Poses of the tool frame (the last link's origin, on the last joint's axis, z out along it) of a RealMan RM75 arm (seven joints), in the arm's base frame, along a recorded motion.
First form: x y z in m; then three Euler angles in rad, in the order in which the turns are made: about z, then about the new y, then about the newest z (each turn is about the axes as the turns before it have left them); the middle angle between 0 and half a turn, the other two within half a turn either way.
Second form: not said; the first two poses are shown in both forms.
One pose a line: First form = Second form
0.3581, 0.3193, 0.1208, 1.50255, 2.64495, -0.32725 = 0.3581, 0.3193, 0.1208, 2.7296, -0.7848, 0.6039, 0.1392
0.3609, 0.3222, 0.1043, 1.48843, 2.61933, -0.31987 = 0.3609, 0.3222, 0.1043, 2.7075, -0.7775, 0.6117, 0.1458
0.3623, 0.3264, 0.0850, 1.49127, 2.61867, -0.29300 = 0.3623, 0.3264, 0.0850, 2.7113, -0.7697, 0.6207, 0.1492
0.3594, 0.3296, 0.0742, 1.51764, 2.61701, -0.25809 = 0.3594, 0.3296, 0.0742, 2.7194, -0.7662, 0.6233, 0.1562
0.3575, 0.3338, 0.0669, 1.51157, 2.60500, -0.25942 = 0.3575, 0.3338, 0.0669, 2.7086, -0.7644, 0.6249, 0.1590
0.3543, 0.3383, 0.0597, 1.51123, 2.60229, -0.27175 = 0.3543, 0.3383, 0.0597, 2.7044, -0.7682, 0.6203, 0.1585
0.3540, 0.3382, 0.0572, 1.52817, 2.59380, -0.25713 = 0.3540, 0.3382, 0.0572, 2.7027, -0.7681, 0.6188, 0.1645
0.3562, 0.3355, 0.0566, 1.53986, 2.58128, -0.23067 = 0.3562, 0.3355, 0.0566, 2.6993, -0.7625, 0.6236, 0.1725
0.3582, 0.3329, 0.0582, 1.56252, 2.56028, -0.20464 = 0.3582, 0.3329, 0.0582, 2.6918, -0.7597, 0.6235, 0.1846
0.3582, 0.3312, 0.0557, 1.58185, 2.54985, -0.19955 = 0.3582, 0.3312, 0.0557, 2.6884, -0.7632, 0.6173, 0.1907
